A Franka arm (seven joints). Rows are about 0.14 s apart.
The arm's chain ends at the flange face. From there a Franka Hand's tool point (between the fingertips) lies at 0.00 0.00 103.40 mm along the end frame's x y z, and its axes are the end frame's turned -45 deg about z.
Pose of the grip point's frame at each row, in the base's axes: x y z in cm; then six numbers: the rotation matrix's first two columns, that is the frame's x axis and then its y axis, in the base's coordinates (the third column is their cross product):
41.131 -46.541 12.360 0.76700 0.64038 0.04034 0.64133 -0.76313 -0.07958
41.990 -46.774 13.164 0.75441 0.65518 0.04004 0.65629 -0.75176 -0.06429
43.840 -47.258 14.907 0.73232 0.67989 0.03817 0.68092 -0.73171 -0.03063
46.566 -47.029 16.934 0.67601 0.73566 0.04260 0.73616 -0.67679 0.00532
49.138 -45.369 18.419 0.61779 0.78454 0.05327 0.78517 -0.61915 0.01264
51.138 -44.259 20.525 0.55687 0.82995 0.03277 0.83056 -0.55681 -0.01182
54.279 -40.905 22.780 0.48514 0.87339 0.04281 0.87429 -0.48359 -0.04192
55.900 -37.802 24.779 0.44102 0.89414 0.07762 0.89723 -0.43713 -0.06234
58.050 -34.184 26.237 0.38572 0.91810 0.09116 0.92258 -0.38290 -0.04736
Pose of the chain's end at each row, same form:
41.340 -47.440 22.659 0.99584 -0.08680 -0.02775 -0.08886 -0.99243 -0.08480
42.114 -47.547 23.474 0.99752 -0.06829 -0.01715 -0.06938 -0.99486 -0.07377
43.767 -47.759 25.235 0.99931 -0.03664 0.00533 -0.03635 -0.99815 -0.04865
46.227 -47.316 27.264 0.99855 0.04163 0.03388 0.04253 -0.99875 -0.02636
48.694 -45.721 28.744 0.99204 0.11695 0.04661 0.11836 -0.99256 -0.02873
51.051 -44.608 30.859 0.98106 0.19314 0.01481 0.19353 -0.98059 -0.03153
54.444 -41.502 33.101 0.96126 0.27563 0.00063 0.27517 -0.95953 -0.05991
56.126 -38.806 35.068 0.94629 0.32315 0.01080 0.32259 -0.94135 -0.09897
58.139 -35.243 36.522 0.92511 0.37844 0.03097 0.37962 -0.91995 -0.09795

